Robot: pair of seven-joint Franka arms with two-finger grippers.
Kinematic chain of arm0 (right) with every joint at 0, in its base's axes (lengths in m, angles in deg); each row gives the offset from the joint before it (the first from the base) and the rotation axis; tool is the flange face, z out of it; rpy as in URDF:
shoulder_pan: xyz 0 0 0.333 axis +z
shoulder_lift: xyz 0 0 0 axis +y
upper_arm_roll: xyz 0 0 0.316 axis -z
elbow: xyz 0.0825 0 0 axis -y
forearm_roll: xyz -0.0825 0 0.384 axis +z
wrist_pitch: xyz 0 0 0 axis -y
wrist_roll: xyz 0.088 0 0 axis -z
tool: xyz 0 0 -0.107 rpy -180 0 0
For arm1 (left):
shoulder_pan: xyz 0 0 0.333 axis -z
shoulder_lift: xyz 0 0 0 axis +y
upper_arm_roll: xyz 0 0 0.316 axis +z
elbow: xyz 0.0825 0 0 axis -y
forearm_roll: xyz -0.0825 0 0.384 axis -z
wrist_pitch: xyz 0 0 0 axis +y
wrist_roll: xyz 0.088 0 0 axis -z
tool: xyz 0 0 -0.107 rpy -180 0 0
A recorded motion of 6 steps. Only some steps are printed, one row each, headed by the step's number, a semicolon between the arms.
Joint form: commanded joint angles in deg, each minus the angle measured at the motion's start. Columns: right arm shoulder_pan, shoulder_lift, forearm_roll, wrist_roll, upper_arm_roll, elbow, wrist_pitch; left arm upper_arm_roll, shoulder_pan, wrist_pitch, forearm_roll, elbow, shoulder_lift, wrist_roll.
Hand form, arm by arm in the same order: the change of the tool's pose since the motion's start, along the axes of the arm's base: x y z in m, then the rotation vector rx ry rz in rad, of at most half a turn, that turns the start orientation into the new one. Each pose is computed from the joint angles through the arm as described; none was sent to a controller.
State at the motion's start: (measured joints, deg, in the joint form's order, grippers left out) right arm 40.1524 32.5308 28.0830 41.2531 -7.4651 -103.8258 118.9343; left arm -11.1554 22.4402 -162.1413 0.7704 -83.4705 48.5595 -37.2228
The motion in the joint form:
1: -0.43 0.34 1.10 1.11 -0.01 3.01 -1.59; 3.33 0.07 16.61 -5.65 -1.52 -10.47 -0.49
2: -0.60 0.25 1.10 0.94 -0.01 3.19 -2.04; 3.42 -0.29 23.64 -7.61 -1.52 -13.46 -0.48
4: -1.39 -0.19 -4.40 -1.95 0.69 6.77 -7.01; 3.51 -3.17 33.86 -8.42 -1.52 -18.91 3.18
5: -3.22 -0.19 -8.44 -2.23 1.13 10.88 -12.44; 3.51 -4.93 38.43 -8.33 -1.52 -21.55 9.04
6: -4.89 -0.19 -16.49 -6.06 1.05 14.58 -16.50; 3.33 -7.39 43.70 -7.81 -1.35 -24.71 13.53
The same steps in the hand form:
1: 0.0123 0.0080 0.0160 0.0227 0.0055 -0.0299; 0.0011 0.0299 0.0844 0.1884 0.0465 -0.0379
2: 0.0136 0.0073 0.0180 0.0244 0.0081 -0.0273; -0.0037 0.0394 0.1082 0.2582 0.0875 -0.0497
4: 0.0326 0.0011 0.0414 0.0095 -0.0359 0.0854; -0.0021 0.0825 0.1569 0.3426 0.1396 -0.0614
5: 0.0579 -0.0124 0.0647 -0.0252 -0.0526 0.1232; -0.0022 0.1073 0.1811 0.3910 0.1516 -0.1250
6: 0.0822 -0.0288 0.0853 -0.0757 -0.1250 0.2489; -0.0040 0.1389 0.2115 0.4211 0.1765 -0.1559

